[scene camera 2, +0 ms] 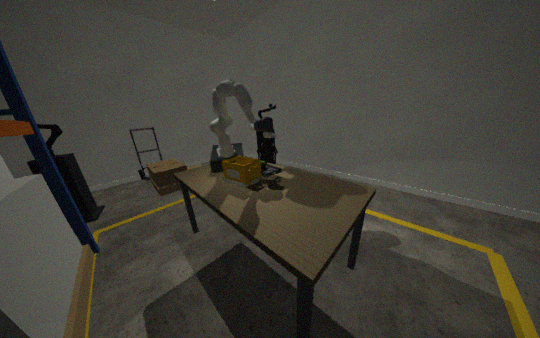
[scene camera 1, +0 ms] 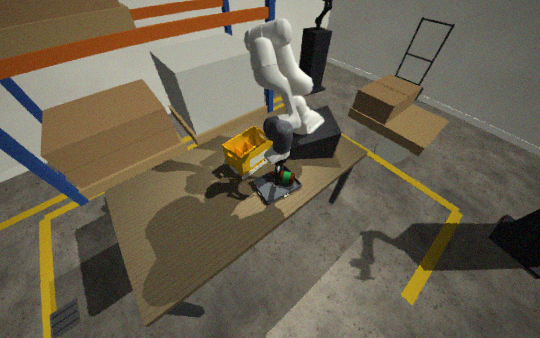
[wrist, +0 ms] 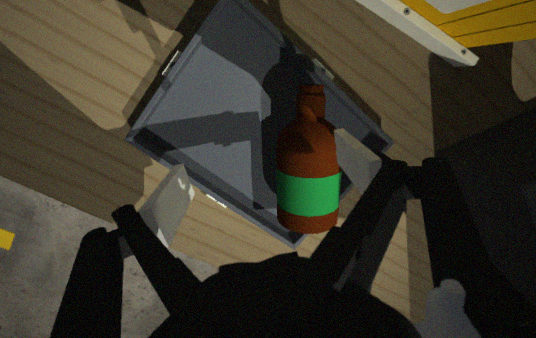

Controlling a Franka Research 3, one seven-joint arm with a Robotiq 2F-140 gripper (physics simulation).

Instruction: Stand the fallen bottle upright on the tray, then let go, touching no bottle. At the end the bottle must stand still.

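The brown bottle with a green band (scene camera 1: 286, 177) (wrist: 308, 192) lies on its side over the grey tray (scene camera 1: 270, 201) (wrist: 225, 90). In the wrist view its neck points to the top and its base overlaps the tray's near corner; whether the base rests on the rim I cannot tell. My gripper (scene camera 1: 278, 173) (wrist: 261, 163) is open and empty above the tray. The bottle shows between the spread fingers, much closer to the right fingertip, which appears right beside its shoulder; contact cannot be told. The left fingertip is well away from it, outside the tray's near-left edge.
A yellow crate (scene camera 1: 243, 161) (scene camera 2: 242, 171) (wrist: 492, 22) stands on a pale base close beside the tray. The wooden table (scene camera 1: 210, 250) (scene camera 2: 300, 225) carries both. The black arm base block (scene camera 1: 317, 142) stands behind them. The table's long edge runs close to the tray.
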